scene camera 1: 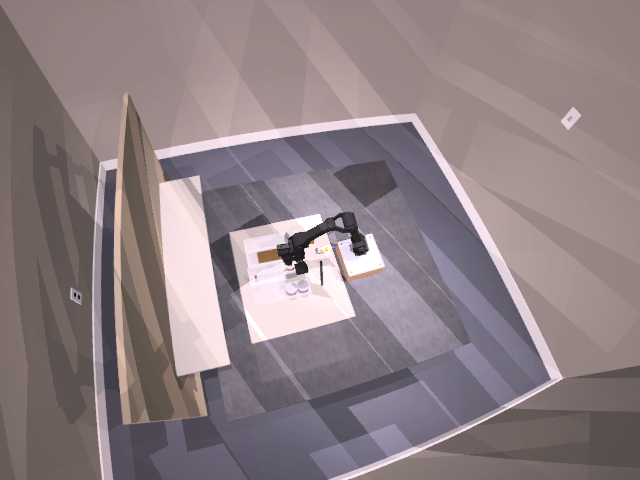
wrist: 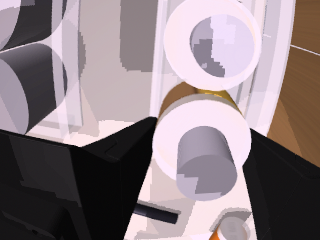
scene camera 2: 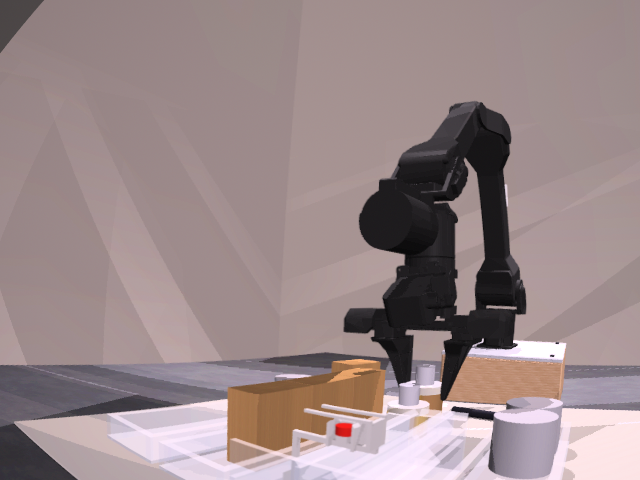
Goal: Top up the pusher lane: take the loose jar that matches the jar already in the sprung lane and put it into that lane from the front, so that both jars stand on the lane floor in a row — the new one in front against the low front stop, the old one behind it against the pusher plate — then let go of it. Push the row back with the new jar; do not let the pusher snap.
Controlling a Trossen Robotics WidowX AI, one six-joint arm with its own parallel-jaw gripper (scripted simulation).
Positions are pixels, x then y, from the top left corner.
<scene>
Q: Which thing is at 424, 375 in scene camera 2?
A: A jar.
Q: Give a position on a jar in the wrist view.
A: At 201, 139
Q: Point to a jar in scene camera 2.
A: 408, 392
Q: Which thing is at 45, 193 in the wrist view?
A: My gripper.
</scene>
